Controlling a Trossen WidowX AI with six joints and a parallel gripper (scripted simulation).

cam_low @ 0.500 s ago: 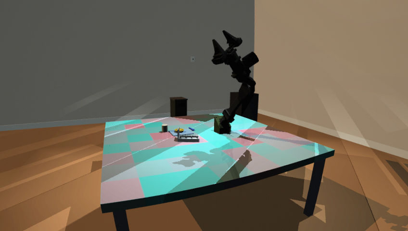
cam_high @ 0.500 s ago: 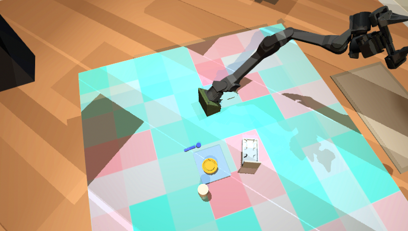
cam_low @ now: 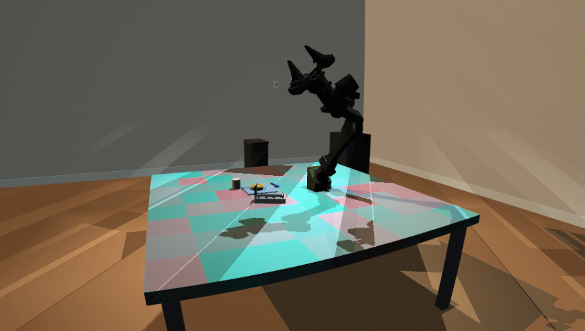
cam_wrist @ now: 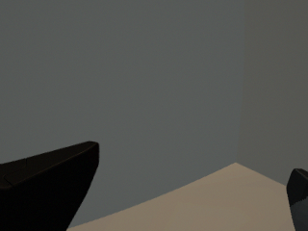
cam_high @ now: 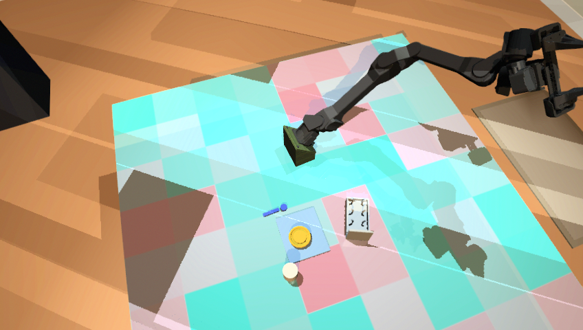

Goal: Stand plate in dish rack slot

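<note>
The yellow plate is 7 cm behind my gripper tip, 56 cm to the right of it and 58 cm below it. The rest, counted from my gripper tip: cup 3 cm ahead, 62 cm to the right, 57 cm below; then dish rack 6 cm behind, 36 cm to the right, 58 cm below; then light blue mat 7 cm behind, 54 cm to the right, 60 cm below.
</note>
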